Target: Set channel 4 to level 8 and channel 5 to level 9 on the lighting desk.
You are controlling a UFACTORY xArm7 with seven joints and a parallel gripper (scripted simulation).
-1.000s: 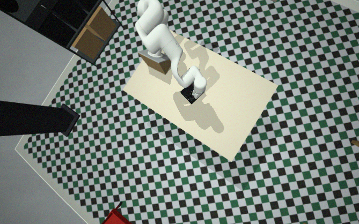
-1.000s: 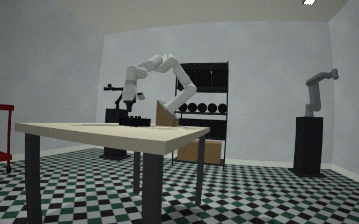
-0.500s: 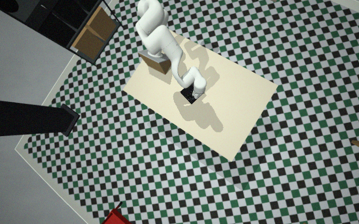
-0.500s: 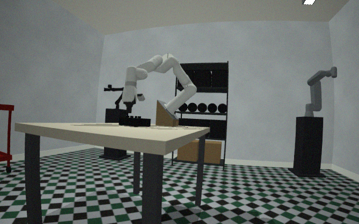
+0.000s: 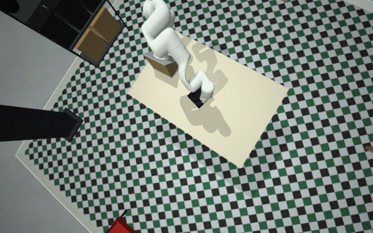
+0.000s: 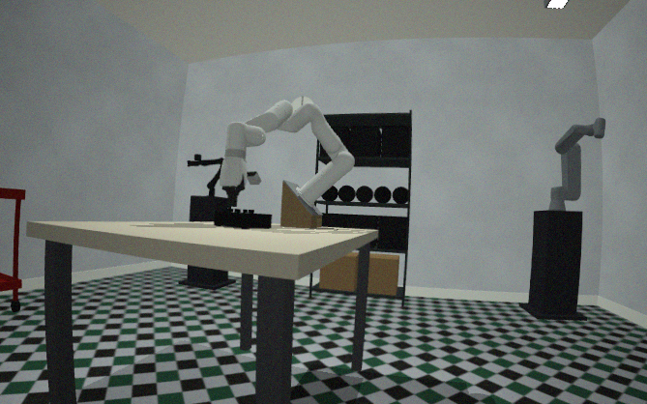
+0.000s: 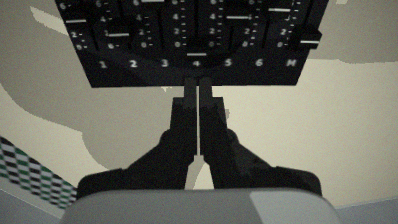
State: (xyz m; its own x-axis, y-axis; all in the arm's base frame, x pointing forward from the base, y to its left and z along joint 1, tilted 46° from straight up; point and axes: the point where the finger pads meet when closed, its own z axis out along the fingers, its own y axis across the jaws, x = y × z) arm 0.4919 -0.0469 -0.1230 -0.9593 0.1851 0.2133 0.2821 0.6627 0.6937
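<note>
The channel 4 fader cap is 20 mm behind my hand, 10 mm to the left of it and 30 mm below it. Also, from my hand: channel 1 cap 60 mm behind, 50 mm to the right, 30 mm below; channel 5 fader cap 40 mm behind, 30 mm to the left, 30 mm below; channel 3 fader cap 60 mm behind, 10 mm to the right, 30 mm below.
</note>
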